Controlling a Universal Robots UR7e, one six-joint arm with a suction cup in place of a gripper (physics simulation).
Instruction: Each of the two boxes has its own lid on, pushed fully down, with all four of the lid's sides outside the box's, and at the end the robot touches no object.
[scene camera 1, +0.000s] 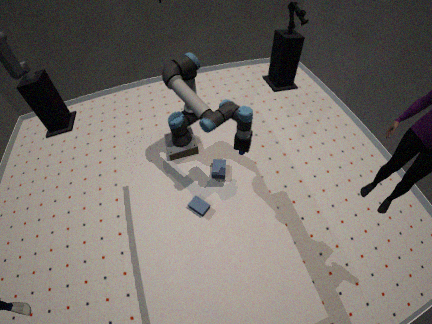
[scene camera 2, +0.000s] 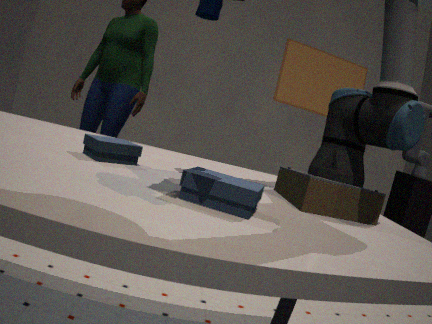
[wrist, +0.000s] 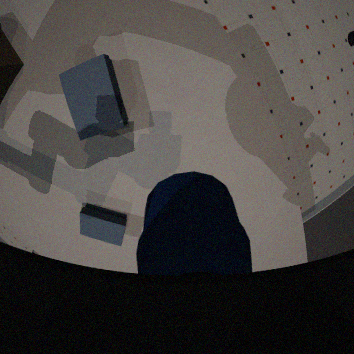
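Where they show: hand at its tool point: (scene camera 1: 241, 152) (scene camera 2: 206, 16) (wrist: 189, 211); arm's base at its link origin: (scene camera 1: 181, 139) (scene camera 2: 335, 180).
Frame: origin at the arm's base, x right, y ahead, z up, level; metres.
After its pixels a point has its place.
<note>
The larger blue-grey box (scene camera 2: 220, 204) @[x -0.243, y 0.312, z -0.063 m] stands near the robot base with a lid (scene camera 1: 219, 164) @[x -0.209, y 0.288, z -0.024 m] (scene camera 2: 225, 191) @[x -0.247, y 0.310, z -0.038 m] (wrist: 82, 95) @[x -0.193, y 0.294, z -0.024 m] on top. The smaller box (scene camera 2: 112, 158) @[x -0.038, y 0.531, z -0.064 m] stands farther out, also under a lid (scene camera 1: 199, 205) @[x -0.001, y 0.550, z -0.029 m] (scene camera 2: 112, 147) @[x -0.045, y 0.535, z -0.039 m] (wrist: 102, 229) @[x -0.006, y 0.544, z -0.029 m]. Both lids look about level and reach out past the box sides that show. A darker strip of box shows below each lid; the far sides are hidden. My suction gripper (scene camera 1: 242, 151) (scene camera 2: 208, 11) (wrist: 194, 225) is high above the table, off to one side of both boxes, touching neither. Nothing hangs from the cup, so it is open.
The robot's base block (scene camera 1: 182, 151) @[x 0.018, y 0.115, z -0.005 m] (scene camera 2: 330, 200) @[x -0.097, y 0.045, z -0.037 m] stands beside the larger box. Black pedestals (scene camera 1: 46, 102) (scene camera 1: 286, 57) bearing other arms stand at the back. A person in purple (scene camera 1: 420, 130) is at the right, and one in green (scene camera 2: 127, 50) stands behind the table.
</note>
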